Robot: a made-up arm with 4 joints. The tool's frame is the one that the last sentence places.
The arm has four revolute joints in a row. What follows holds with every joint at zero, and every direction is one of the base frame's. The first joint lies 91 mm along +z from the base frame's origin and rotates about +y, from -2.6 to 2.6 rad. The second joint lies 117 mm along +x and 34 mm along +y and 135 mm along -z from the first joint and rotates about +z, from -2.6 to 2.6 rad. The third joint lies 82 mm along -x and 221 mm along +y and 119 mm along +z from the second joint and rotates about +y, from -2.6 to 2.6 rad. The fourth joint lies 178 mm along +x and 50 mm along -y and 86 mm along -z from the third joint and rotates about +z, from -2.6 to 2.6 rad. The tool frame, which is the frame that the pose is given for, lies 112 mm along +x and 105 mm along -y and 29 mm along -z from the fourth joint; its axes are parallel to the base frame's.
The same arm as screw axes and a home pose.
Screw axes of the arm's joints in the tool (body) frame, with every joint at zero. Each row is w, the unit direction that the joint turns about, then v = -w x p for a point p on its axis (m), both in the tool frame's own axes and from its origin. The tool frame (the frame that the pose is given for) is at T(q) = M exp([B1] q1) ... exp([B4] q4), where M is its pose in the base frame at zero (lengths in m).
B1 = (0, 1, 0, -0.131, 0, -0.325)
B2 = (0, 0, 1, -0.066, 0.208, 0)
B3 = (0, 1, 0, -0.115, 0, -0.29)
B4 = (0, 0, 1, 0.105, 0.112, 0)
M: xyz 0.325 0.1 -0.04 (m) rpy 0 0 0 (rad, as in URDF)
Joint limits (rad, base to tool): -2.6..2.6 -2.6..2.6 -2.6..2.6 -2.6..2.6

